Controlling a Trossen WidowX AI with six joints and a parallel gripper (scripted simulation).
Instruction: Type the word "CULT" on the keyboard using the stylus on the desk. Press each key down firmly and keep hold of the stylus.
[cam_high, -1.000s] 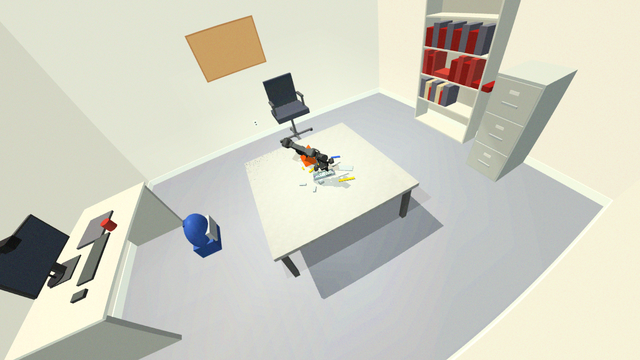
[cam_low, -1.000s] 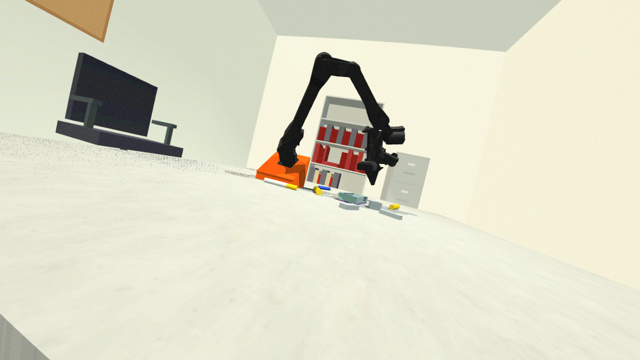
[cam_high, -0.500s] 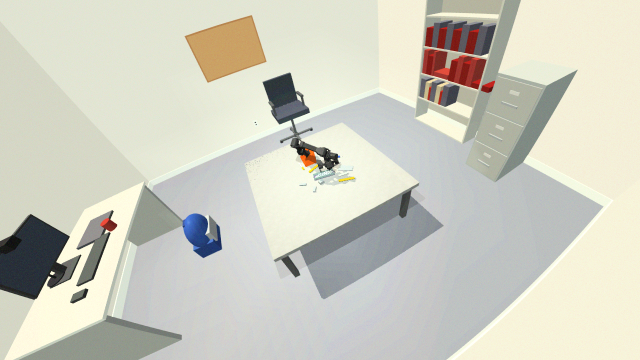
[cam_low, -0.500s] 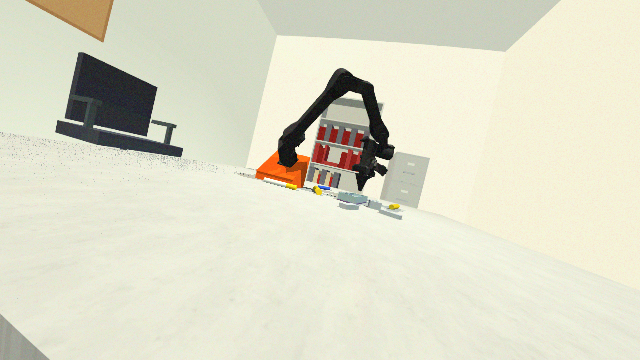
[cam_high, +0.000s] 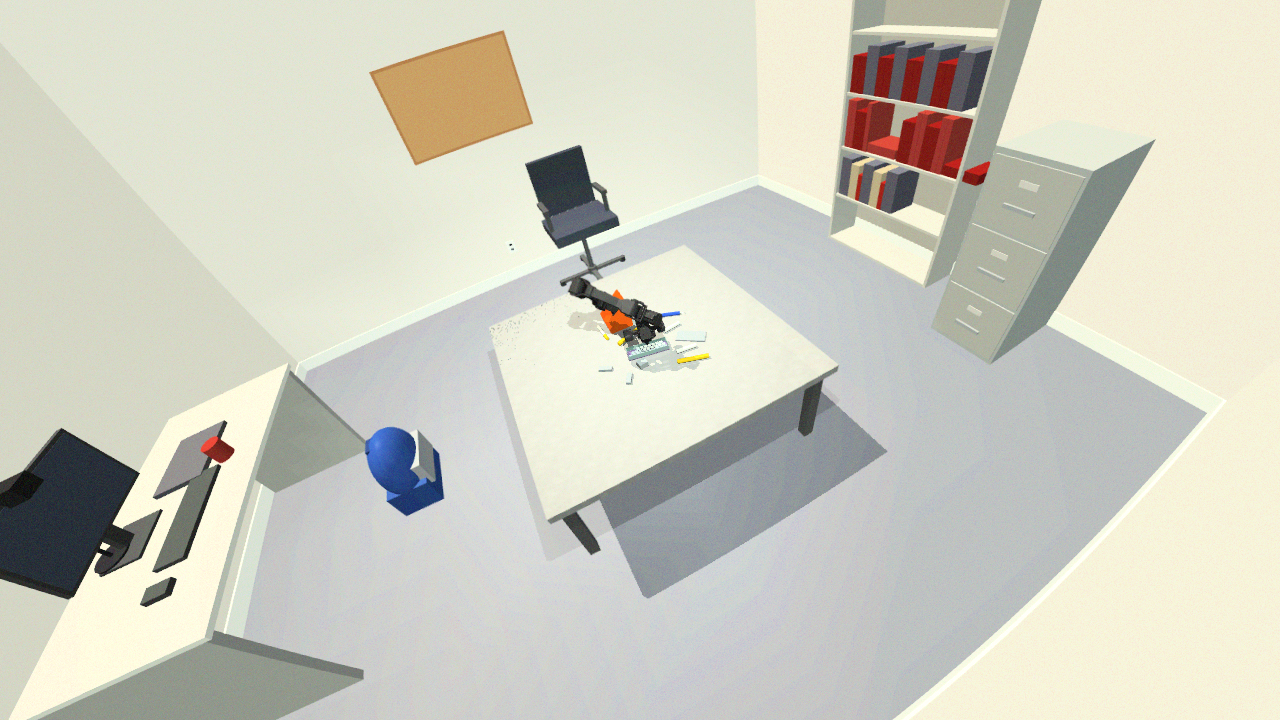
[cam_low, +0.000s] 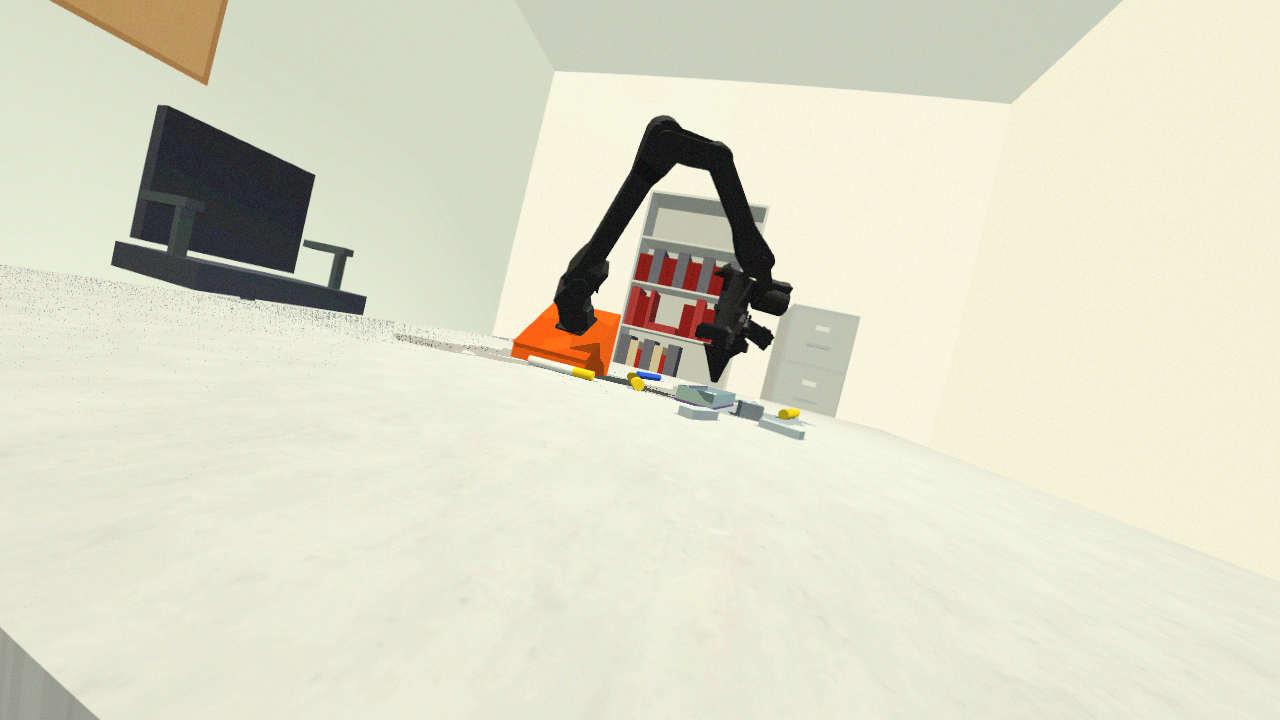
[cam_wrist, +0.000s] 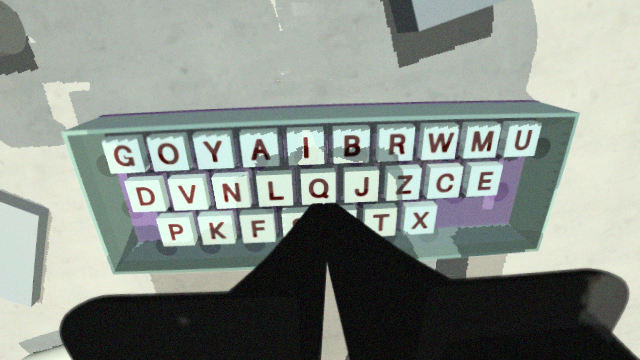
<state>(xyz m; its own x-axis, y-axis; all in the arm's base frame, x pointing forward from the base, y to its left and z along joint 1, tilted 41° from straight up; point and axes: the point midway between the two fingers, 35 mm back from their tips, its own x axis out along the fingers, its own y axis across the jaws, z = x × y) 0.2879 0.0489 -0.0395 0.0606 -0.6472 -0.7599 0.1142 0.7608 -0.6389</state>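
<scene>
Right now my gripper tip is 18 cm past the blue stylus, 22 cm to the right of it and 3 cm above it.
</scene>
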